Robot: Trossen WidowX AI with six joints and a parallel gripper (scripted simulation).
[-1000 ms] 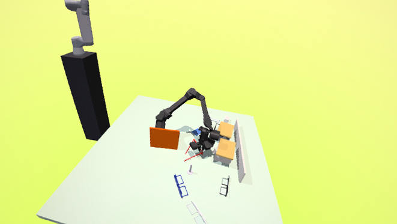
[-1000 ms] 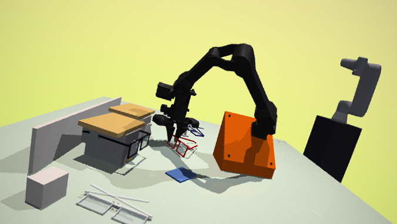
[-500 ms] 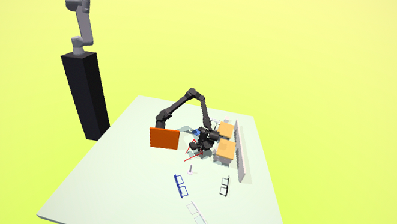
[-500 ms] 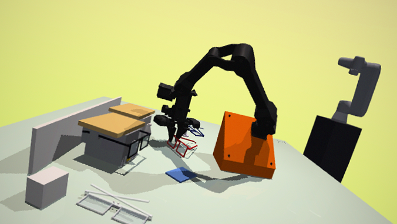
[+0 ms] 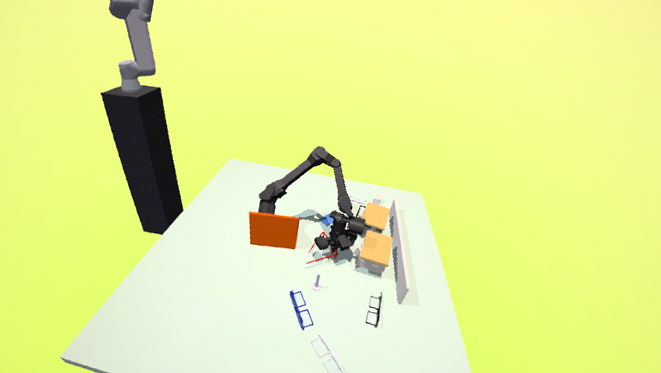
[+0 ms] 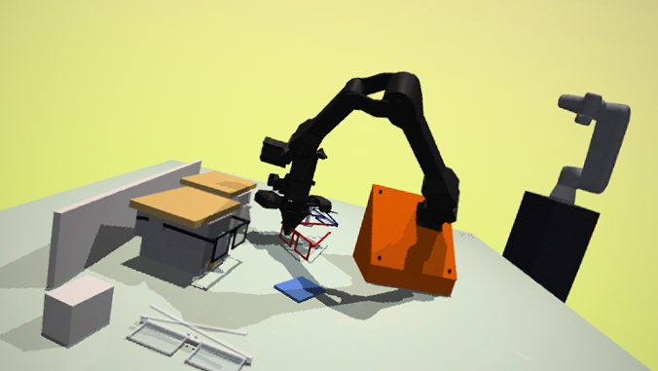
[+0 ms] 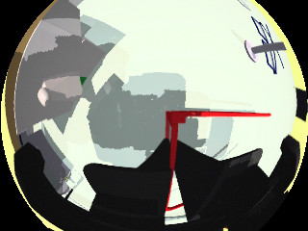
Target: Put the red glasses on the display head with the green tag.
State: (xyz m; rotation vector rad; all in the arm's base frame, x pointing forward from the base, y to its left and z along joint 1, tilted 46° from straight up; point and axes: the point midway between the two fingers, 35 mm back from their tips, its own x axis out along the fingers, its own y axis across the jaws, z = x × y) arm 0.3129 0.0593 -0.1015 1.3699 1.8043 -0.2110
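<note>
Right now my gripper tip is 18 cm to the left of the small post, 6 cm past it and 1 cm below it. From my gripper tip the other things lie so: blue pad (23 cm to the left, 4 cm behind, 1 cm below).
</note>
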